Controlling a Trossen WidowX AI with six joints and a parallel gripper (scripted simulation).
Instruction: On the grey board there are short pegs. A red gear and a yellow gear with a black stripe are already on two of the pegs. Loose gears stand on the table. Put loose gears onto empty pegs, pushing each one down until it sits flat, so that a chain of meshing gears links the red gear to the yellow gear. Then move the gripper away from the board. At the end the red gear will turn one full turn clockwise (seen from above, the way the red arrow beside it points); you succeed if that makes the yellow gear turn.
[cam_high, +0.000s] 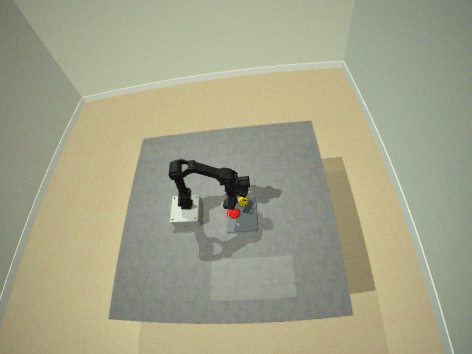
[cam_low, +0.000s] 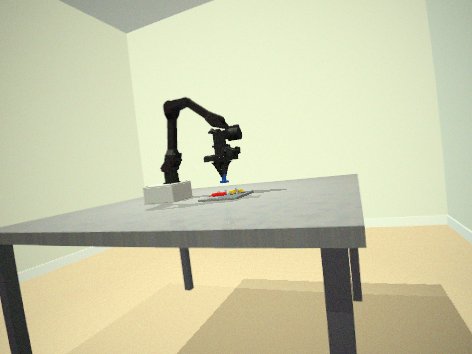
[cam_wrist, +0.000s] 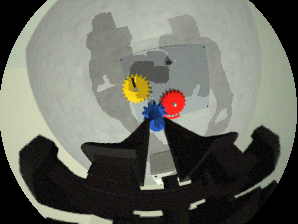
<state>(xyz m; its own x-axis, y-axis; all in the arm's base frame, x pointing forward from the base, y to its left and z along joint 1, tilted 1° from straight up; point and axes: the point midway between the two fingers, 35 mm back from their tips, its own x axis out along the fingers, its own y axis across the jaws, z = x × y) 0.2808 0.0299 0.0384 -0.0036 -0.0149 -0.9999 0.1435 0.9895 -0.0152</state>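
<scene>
Right now my gripper tip is 1 cm past the red gear, 5 cm to the left of it and 7 cm above it. The rest, counted from my gripper tip: small blue gear: 1 cm below.
</scene>
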